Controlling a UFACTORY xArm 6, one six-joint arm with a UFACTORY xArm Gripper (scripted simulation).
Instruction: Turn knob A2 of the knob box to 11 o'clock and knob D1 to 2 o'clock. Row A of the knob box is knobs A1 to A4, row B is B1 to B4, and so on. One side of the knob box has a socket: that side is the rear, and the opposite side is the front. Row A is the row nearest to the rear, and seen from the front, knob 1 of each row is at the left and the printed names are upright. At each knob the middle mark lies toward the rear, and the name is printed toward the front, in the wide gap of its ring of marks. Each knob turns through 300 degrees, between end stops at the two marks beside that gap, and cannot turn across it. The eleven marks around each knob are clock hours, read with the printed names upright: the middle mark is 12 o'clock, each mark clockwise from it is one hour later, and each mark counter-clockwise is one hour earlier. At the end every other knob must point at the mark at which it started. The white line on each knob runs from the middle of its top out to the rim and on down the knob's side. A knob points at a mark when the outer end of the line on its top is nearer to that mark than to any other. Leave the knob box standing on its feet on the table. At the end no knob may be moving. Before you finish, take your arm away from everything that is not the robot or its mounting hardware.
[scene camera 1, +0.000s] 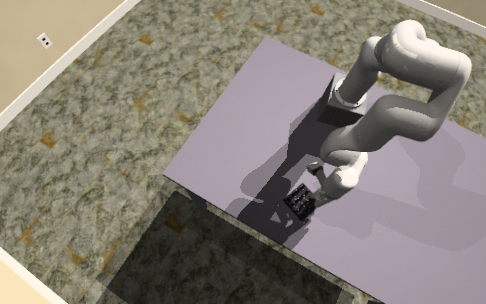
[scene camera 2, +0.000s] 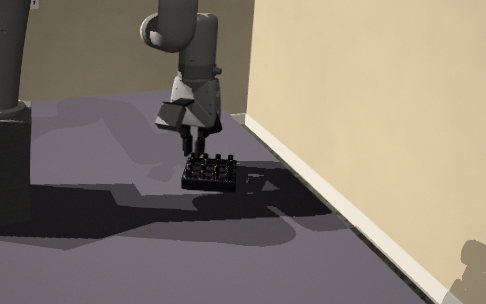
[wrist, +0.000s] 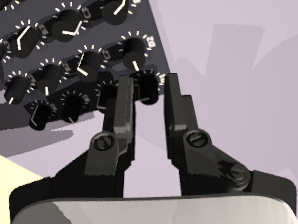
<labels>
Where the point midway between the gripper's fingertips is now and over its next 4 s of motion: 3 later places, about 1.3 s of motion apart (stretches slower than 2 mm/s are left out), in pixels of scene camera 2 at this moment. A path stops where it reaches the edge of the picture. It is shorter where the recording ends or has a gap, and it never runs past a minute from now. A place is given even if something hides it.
My gripper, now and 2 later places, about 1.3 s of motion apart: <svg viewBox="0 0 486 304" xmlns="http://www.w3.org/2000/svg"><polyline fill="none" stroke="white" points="193,155 193,142 196,85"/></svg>
</labels>
